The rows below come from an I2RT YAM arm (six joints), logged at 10 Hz.
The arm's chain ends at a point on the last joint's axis. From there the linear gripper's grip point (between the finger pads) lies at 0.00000 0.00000 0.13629 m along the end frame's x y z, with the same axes.
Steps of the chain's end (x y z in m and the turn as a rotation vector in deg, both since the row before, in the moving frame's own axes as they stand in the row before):
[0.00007, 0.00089, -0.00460, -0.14, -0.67, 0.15]
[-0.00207, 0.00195, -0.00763, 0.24, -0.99, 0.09]
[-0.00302, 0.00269, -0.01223, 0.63, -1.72, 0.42]
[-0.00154, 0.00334, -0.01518, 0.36, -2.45, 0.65]
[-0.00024, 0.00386, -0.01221, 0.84, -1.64, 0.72]
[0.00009, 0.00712, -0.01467, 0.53, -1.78, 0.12]
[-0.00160, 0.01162, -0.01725, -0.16, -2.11, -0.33]
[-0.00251, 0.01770, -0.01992, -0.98, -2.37, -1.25]
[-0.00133, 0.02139, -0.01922, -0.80, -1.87, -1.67]
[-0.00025, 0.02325, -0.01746, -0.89, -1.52, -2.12]
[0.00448, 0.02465, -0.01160, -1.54, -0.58, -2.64]
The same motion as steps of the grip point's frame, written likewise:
[-0.00152, 0.00122, -0.00461, -0.14, -0.67, 0.15]
[-0.00442, 0.00138, -0.00765, 0.24, -0.99, 0.09]
[-0.00711, 0.00118, -0.01230, 0.63, -1.72, 0.42]
[-0.00736, 0.00245, -0.01531, 0.36, -2.45, 0.65]
[-0.00413, 0.00184, -0.01228, 0.84, -1.64, 0.72]
[-0.00414, 0.00586, -0.01474, 0.53, -1.78, 0.12]
[-0.00662, 0.01201, -0.01734, -0.16, -2.11, -0.33]
[-0.00812, 0.02009, -0.02006, -0.98, -2.37, -1.25]
[-0.00575, 0.02336, -0.01931, -0.80, -1.87, -1.67]
[-0.00383, 0.02543, -0.01752, -0.89, -1.52, -2.12]
[0.00319, 0.02834, -0.01166, -1.54, -0.58, -2.64]

